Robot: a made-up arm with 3 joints.
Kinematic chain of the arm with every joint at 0, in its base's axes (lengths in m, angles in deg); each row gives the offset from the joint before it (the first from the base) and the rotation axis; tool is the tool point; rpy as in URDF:
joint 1: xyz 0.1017 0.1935 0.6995 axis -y
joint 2: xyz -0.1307 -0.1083 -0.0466 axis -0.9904 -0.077 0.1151
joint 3: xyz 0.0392 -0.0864 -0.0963 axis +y
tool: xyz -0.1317 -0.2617 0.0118 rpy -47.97 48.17 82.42
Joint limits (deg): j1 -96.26..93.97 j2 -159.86..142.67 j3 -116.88..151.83
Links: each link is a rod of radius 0.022 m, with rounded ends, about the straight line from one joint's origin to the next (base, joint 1, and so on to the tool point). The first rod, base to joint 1, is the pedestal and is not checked.
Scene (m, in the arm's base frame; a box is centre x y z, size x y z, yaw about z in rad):
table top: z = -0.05
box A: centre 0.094 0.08 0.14 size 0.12 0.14 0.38 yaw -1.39
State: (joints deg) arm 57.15 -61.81 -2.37
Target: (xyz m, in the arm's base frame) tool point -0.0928 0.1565 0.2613
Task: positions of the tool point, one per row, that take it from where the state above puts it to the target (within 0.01 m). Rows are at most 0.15 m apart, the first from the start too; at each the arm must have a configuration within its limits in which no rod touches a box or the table.
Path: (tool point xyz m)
1: 0.2547 0.1006 0.2451
2: 0.2171 0.1966 0.2458
3: 0.1640 0.2856 0.2686
4: 0.1007 0.3609 0.3141
5: 0.0331 0.4172 0.3805
6: -0.0327 0.4502 0.4642
7: -0.0909 0.4574 0.5596
8: -0.0628 0.4533 0.4911
9: -0.0460 0.4275 0.4223
10: -0.0419 0.3816 0.3595
11: -0.0498 0.3184 0.3086
12: -0.0679 0.2419 0.2745
13: -0.0928 0.1565 0.2613

